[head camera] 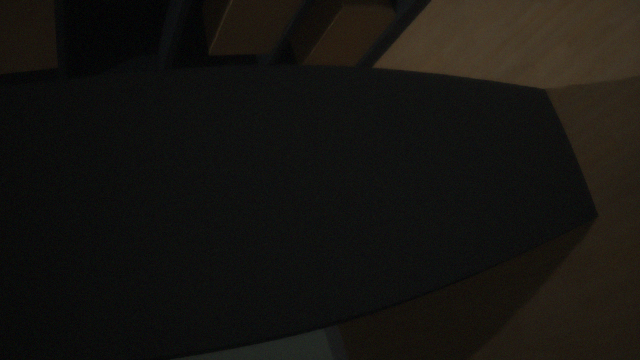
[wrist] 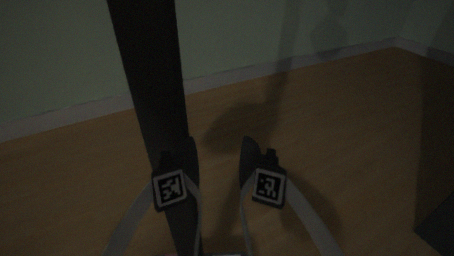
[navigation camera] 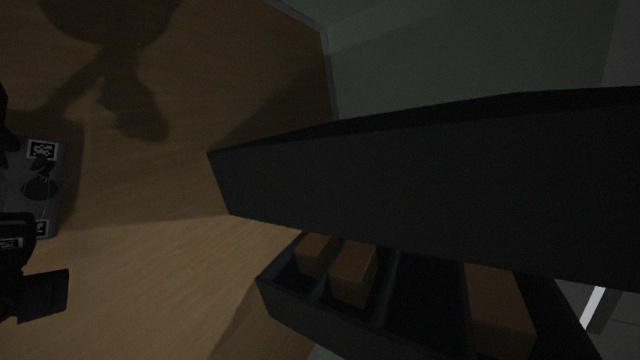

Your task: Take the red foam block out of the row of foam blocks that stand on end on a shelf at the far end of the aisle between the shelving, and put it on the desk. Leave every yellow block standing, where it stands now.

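Where they show: gripper, fingertip midpoint: (wrist: 218, 154) (navigation camera: 23, 152); robot's base, link origin: (navigation camera: 40, 187).
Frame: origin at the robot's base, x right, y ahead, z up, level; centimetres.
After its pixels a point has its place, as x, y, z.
Note:
Three blocks, dull orange-brown in the dim light, show in the navigation view in separate slots of a dark divided shelf: one block (navigation camera: 315, 252) @(53.8, 148.6, 31.5) at the left, a second block (navigation camera: 353, 272) @(57.8, 140.0, 72.7) beside it, and a third block (navigation camera: 500, 302) @(54.5, 146.9, 160.4) past a slot with no visible block. Parts of blocks (head camera: 255, 25) (head camera: 347, 30) @(49.7, 157.2, 25.7) also show at the top of the head view. I cannot make out a red block, and the desk cannot be identified. My gripper (wrist: 218, 154) @(-9.5, -1.9, 53.1) is open in the wrist view, with floor showing between the fingertips.
A broad dark board (head camera: 300, 190) @(-5.5, 69.3, 97.1) (navigation camera: 425, 185) @(-8.2, 68.0, 122.1) hides part of the divided shelf. A dark upright (wrist: 155, 75) stands behind the left finger. Pale green wall (navigation camera: 450, 65) @(-136.1, 214.0, 138.5) (wrist: 240, 30) @(-127.2, 14.2, 31.5) rises beyond the wood floor. The robot's base (navigation camera: 57, 185) @(-1.3, 3.9, 9.9) is at the left, and a dark corner (wrist: 442, 230) @(-20.6, 62.2, 7.7) is at lower right.

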